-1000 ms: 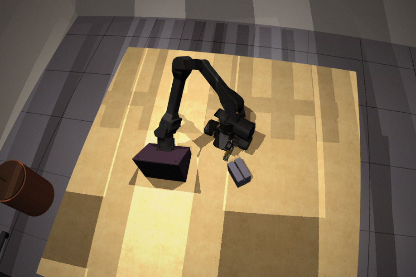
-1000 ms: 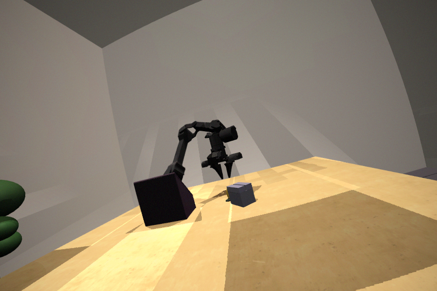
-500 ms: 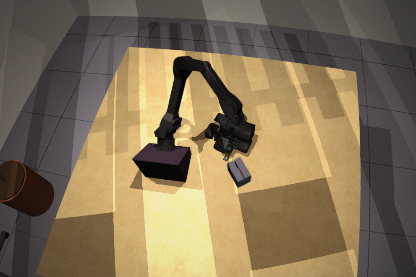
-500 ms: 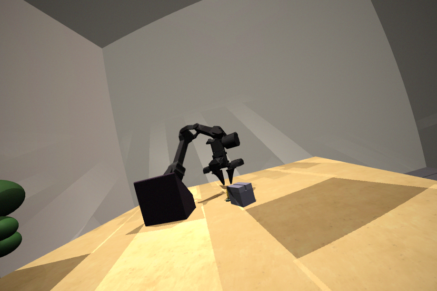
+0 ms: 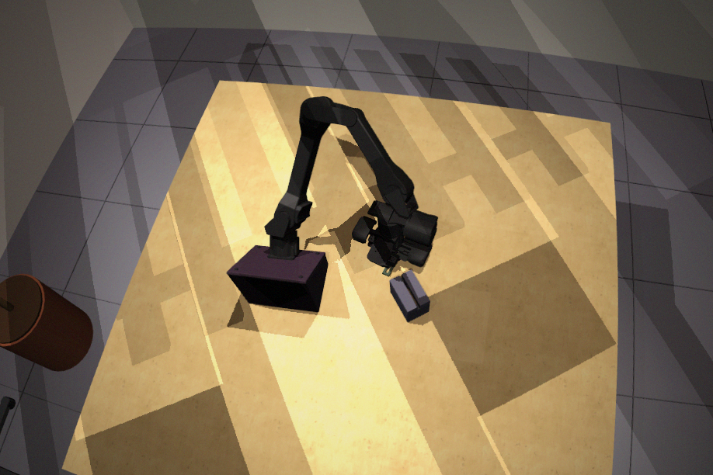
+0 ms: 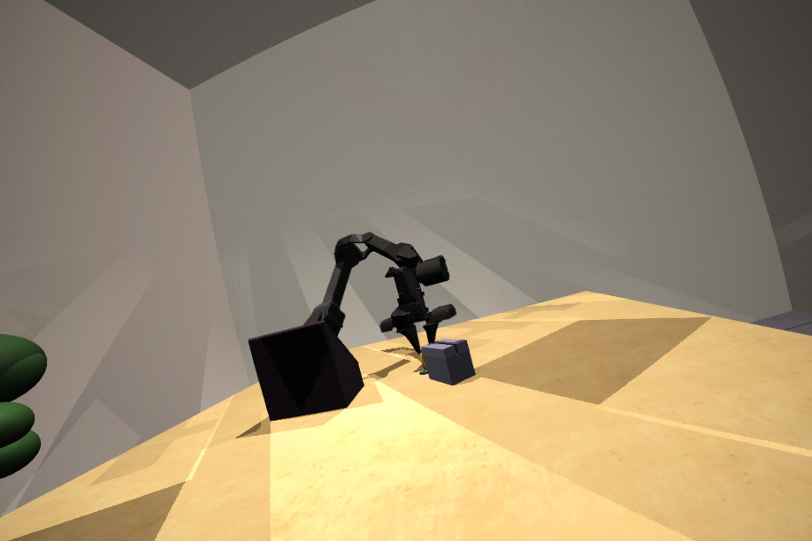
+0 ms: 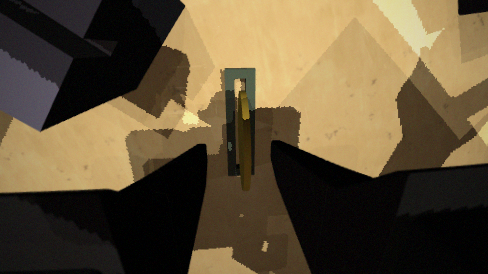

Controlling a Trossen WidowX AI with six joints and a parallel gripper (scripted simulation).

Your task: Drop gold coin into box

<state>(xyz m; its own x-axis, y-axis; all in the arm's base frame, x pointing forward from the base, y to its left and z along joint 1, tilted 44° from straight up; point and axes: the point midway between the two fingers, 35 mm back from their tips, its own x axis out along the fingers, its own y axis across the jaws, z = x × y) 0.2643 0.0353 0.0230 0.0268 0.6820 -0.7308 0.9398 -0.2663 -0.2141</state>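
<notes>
The gold coin is 1 cm below my gripper tip.
</notes>
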